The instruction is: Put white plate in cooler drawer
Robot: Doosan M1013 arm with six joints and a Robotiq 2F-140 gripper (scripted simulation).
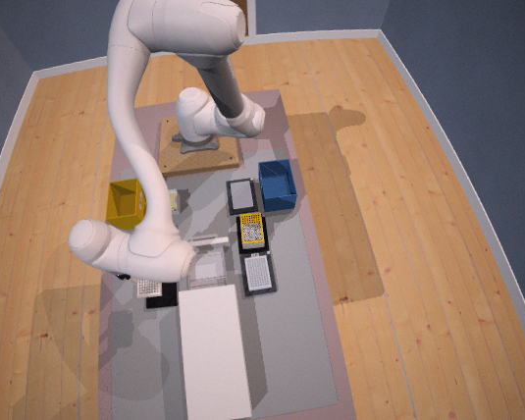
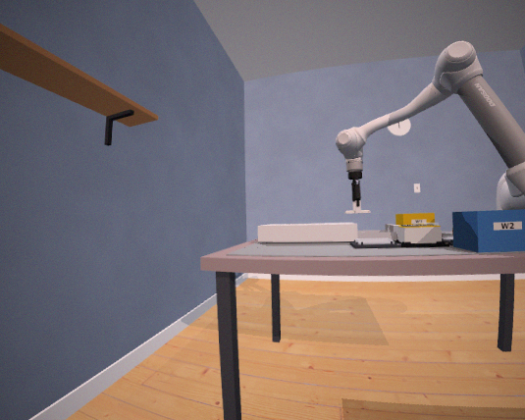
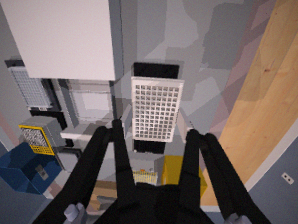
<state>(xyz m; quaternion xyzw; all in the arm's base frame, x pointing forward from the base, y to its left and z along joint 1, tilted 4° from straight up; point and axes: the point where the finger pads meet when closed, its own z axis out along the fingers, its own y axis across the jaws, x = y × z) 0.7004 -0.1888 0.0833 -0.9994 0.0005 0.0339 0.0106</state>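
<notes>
Right now my hand is 190 mm to the right of the drawer, 130 mm above it and 20 mm past it. Also, from my hand: black plate (170 mm behind, 140 mm below); white plate (20 mm below); black nest N2 (150 mm below).
</notes>
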